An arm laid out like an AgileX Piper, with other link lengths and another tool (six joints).
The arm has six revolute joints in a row. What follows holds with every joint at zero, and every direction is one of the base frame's. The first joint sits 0.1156 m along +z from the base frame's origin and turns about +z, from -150 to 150 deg. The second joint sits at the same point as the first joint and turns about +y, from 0 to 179.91 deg. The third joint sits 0.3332 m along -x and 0.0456 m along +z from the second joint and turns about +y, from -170 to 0 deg. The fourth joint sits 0.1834 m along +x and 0.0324 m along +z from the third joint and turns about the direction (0.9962, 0, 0.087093), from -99.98 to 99.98 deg. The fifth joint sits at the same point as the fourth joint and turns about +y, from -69.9 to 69.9 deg. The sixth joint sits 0.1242 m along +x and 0.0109 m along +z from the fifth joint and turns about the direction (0.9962, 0, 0.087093), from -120 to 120 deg. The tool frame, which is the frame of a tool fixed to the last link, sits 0.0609 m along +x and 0.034 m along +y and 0.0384 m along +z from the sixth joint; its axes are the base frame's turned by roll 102.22, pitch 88.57 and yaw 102.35 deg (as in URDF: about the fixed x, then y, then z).
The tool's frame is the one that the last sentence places.
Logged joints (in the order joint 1, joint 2, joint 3, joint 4, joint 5, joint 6), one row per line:
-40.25, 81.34, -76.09, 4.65, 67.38, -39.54
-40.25, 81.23, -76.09, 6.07, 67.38, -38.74
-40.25, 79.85, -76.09, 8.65, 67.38, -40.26
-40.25, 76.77, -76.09, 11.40, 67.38, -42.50
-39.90, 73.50, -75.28, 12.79, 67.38, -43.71
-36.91, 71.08, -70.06, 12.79, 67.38, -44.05
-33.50, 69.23, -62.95, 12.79, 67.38, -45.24
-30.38, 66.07, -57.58, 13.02, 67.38, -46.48
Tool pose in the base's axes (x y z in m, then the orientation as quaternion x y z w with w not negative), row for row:
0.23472, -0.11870, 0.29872, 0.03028, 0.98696, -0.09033, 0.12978
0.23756, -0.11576, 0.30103, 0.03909, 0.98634, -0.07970, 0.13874
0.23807, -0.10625, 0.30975, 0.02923, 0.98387, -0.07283, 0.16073
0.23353, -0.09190, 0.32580, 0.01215, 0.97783, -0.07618, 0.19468
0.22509, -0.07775, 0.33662, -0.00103, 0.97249, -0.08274, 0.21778
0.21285, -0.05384, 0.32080, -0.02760, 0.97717, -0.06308, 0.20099
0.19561, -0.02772, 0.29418, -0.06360, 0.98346, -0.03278, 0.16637
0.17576, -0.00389, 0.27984, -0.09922, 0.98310, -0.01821, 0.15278
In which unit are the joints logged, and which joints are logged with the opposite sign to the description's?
The joints are logged in degrees. Opposite sign: none.
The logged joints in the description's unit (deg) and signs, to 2 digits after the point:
-40.25, 81.34, -76.09, 4.65, 67.38, -39.54
-40.25, 81.23, -76.09, 6.07, 67.38, -38.74
-40.25, 79.85, -76.09, 8.65, 67.38, -40.26
-40.25, 76.77, -76.09, 11.40, 67.38, -42.50
-39.90, 73.50, -75.28, 12.79, 67.38, -43.71
-36.91, 71.08, -70.06, 12.79, 67.38, -44.05
-33.50, 69.23, -62.95, 12.79, 67.38, -45.24
-30.38, 66.07, -57.58, 13.02, 67.38, -46.48

